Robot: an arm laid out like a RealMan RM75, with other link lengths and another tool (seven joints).
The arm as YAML. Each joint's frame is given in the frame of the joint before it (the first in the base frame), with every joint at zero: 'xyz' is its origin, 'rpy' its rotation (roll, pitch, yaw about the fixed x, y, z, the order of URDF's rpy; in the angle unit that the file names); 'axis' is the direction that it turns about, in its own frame. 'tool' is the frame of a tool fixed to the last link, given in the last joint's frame.
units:
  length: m
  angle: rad
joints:
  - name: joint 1
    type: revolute
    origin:
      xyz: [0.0, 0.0, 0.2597]
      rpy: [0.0, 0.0, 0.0]
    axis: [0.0, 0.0, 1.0]
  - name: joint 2
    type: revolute
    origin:
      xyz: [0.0, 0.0, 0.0]
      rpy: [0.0, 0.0, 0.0]
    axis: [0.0, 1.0, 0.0]
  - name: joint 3
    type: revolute
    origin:
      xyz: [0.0, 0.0, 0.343]
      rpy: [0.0, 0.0, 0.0]
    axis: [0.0, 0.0, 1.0]
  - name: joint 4
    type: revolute
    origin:
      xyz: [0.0, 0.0, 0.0]
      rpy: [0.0, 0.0, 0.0]
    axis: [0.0, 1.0, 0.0]
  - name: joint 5
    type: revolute
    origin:
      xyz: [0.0, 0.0, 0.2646]
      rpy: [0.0, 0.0, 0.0]
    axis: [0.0, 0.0, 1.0]
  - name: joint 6
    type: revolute
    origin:
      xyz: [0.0, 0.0, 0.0]
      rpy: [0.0, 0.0, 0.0]
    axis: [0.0, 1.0, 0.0]
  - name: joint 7
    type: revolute
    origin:
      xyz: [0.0, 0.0, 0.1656]
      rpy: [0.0, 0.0, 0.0]
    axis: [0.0, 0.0, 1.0]
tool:
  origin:
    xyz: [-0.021, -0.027, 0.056]
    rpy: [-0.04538, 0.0, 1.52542]
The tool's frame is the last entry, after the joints.
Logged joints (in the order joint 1, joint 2, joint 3, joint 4, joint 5, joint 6, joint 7), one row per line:
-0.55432, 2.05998, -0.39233, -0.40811, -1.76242, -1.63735, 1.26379
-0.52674, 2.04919, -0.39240, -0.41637, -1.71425, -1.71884, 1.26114
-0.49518, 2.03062, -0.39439, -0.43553, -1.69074, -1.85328, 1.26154
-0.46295, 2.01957, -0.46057, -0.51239, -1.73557, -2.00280, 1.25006
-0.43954, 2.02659, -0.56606, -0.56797, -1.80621, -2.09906, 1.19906
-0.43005, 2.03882, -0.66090, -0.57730, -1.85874, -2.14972, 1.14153
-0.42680, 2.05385, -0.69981, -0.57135, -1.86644, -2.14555, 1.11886
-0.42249, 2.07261, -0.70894, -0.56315, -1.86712, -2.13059, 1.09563
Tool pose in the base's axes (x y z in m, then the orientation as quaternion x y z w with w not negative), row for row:
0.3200, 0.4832, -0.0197, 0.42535, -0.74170, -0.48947, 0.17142
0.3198, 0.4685, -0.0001, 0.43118, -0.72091, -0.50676, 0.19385
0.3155, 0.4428, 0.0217, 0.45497, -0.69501, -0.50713, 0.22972
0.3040, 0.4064, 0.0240, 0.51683, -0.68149, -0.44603, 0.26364
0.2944, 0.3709, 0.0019, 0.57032, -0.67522, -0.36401, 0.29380
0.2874, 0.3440, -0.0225, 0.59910, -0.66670, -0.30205, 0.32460
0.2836, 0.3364, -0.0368, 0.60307, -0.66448, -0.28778, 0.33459
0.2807, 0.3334, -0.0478, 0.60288, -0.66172, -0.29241, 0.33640
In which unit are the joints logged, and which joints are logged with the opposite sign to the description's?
The joints are logged in radians. Opposite sign: joint 1.
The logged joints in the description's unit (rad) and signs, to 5 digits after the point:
0.55432, 2.05998, -0.39233, -0.40811, -1.76242, -1.63735, 1.26379
0.52674, 2.04919, -0.39240, -0.41637, -1.71425, -1.71884, 1.26114
0.49518, 2.03062, -0.39439, -0.43553, -1.69074, -1.85328, 1.26154
0.46295, 2.01957, -0.46057, -0.51239, -1.73557, -2.00280, 1.25006
0.43954, 2.02659, -0.56606, -0.56797, -1.80621, -2.09906, 1.19906
0.43005, 2.03882, -0.66090, -0.57730, -1.85874, -2.14972, 1.14153
0.42680, 2.05385, -0.69981, -0.57135, -1.86644, -2.14555, 1.11886
0.42249, 2.07261, -0.70894, -0.56315, -1.86712, -2.13059, 1.09563

